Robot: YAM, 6 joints.
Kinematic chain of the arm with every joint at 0, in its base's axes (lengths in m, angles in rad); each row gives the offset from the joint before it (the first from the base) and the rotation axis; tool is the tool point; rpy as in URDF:
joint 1: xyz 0 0 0.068 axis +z
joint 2: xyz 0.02 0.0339 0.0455 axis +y
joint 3: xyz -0.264 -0.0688 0 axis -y
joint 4: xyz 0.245 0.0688 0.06 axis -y
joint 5: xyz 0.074 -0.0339 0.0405 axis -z
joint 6: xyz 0.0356 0 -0.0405 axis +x
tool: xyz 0 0 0 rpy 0 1.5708 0
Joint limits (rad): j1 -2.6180..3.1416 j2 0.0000..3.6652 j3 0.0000..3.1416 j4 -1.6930..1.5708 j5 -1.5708..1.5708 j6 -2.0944..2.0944
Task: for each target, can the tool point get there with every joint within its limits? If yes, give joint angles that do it. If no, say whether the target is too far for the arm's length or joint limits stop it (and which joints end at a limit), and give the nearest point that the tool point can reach.
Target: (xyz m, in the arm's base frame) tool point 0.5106 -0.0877 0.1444
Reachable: yes | joints -0.1597 2.3042 1.5689 0.3072 0.1516 -0.6045
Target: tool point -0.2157 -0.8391 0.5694
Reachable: no: too far | nearest point -0.1422 -0.5530 0.4103 | short by 0.336 m
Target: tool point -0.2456 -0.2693 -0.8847
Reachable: no: too far | nearest point -0.1999 -0.2191 -0.3771 | short by 0.512 m
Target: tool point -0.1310 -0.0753 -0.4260
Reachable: no: joint limits stop it (at a limit: joint 1, joint 2) | nearest point -0.1424 -0.0821 -0.3704 | short by 0.057 m
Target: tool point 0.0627 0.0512 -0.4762
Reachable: no: joint limits stop it (at a limit: joint 2) | nearest point 0.0962 0.0785 -0.3583 | short by 0.126 m
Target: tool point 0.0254 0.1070 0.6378
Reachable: yes | joints -1.9203 0.7230 1.9454 -0.0484 0.3667 0.8178
